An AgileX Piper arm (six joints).
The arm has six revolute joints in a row. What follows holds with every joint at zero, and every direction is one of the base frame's. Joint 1 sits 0.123 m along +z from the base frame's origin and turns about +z. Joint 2 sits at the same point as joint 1 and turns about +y. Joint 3 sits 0.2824 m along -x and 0.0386 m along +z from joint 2 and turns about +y. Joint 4 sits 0.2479 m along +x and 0.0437 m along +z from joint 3 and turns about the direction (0.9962, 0, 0.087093). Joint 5 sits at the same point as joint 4 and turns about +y. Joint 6 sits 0.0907 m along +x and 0.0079 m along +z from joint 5 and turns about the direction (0.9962, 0, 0.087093). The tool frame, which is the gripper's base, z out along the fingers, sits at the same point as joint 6; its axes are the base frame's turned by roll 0, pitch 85.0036 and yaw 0 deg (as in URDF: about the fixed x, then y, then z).
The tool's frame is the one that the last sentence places.
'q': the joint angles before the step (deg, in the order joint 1, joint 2, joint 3, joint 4, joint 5, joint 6). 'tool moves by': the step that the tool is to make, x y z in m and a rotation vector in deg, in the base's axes. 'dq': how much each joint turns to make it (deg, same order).
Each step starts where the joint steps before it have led.
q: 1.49 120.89 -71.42 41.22 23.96 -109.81
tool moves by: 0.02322 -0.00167 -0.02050 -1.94 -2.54 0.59
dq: 0.00 5.86 -5.23 1.41 -2.99 -3.51
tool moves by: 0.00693 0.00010 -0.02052 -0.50 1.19 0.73
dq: 0.00 3.92 -2.33 0.18 -0.17 -1.10
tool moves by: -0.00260 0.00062 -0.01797 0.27 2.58 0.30
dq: 0.00 2.41 -0.17 0.27 0.55 -0.28
